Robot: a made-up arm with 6 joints.
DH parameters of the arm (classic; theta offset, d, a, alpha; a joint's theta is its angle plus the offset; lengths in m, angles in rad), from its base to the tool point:
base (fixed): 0.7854 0 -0.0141 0
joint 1: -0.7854 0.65 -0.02 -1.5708
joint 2: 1.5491 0 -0.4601 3.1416
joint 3: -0.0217 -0.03 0 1.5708
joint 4: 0 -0.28 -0.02 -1.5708
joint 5: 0 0.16 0.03 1.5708
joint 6: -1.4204 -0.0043 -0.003 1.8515
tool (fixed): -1.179 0.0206 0 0
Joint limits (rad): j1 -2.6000..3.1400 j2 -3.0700..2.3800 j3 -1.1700..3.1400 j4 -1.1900..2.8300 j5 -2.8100..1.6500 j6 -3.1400..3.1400
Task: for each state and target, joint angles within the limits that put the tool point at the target. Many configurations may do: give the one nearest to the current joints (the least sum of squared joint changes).
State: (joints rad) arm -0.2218 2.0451 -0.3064 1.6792 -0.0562 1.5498
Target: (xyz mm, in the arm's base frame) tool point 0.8 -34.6 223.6
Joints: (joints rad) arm -0.2817 2.3502 -0.8624 1.2810 -0.0499 1.6040
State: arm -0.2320 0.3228 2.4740 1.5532 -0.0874 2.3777
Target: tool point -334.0 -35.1 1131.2
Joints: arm 0.0408 0.0516 2.6632 1.4575 -0.0974 2.3985
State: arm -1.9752 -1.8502 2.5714 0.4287 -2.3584 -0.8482
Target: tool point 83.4 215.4 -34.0
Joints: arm -2.3124 -2.5653 1.7843 0.7249 -2.4411 -0.7912
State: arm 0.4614 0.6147 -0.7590 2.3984 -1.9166 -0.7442
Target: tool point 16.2 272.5 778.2
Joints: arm 0.7323 0.5540 -1.1700 2.8300 -2.0248 -0.2890
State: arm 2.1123 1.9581 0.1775 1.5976 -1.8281 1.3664
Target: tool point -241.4 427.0 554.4
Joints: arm 1.9624 1.1936 -0.5741 1.5736 -1.8151 1.4032
